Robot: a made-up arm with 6 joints.
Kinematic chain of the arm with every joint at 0, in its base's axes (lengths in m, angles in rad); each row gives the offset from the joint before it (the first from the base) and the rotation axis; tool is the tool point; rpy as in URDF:
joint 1: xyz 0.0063 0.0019 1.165 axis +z
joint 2: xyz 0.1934 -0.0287 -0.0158 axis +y
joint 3: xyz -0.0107 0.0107 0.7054 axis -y
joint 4: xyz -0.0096 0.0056 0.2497 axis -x
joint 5: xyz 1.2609 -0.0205 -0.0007 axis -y
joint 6: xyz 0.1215 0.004 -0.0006 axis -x
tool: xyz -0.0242 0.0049 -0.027 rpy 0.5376 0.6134 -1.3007
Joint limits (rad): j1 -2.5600..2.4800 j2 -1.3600..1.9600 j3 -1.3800..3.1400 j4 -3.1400..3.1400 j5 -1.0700..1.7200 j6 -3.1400..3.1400
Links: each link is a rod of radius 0.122 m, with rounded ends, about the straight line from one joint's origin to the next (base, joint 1, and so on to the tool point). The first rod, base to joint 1, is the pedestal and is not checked.
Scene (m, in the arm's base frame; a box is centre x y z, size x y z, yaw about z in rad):
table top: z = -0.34
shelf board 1: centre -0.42 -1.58 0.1 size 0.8 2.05 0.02 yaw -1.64
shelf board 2: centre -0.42 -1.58 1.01 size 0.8 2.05 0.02 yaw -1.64
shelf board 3: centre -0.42 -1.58 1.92 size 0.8 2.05 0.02 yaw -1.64
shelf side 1: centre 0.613 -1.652 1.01 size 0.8 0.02 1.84 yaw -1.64
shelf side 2: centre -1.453 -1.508 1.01 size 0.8 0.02 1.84 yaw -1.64
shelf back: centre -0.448 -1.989 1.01 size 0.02 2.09 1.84 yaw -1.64
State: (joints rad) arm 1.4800 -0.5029 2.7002 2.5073 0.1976 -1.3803
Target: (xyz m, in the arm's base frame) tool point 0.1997 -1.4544 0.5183
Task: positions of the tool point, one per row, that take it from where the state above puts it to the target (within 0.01 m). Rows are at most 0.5 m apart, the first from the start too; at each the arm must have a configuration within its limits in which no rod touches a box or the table.
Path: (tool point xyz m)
1: -0.4469 -1.3621 1.3682
2: -0.7272 -1.1652 1.2795
3: -0.9334 -0.9078 1.1851
4: -1.0496 -0.6186 1.0877
5: -1.1355 -0.2919 0.7881
6: -1.0639 0.0335 0.5035
7: -0.8527 0.2809 0.2468
8: -0.9930 0.0257 0.2749
9: -1.0467 -0.2854 0.3076
10: -0.9945 -0.6201 0.3444
11: -0.8296 -0.9403 0.3844
12: -0.5600 -1.2070 0.4269
13: -0.2065 -1.3867 0.4718
14: 0.1997 -1.4544 0.5183

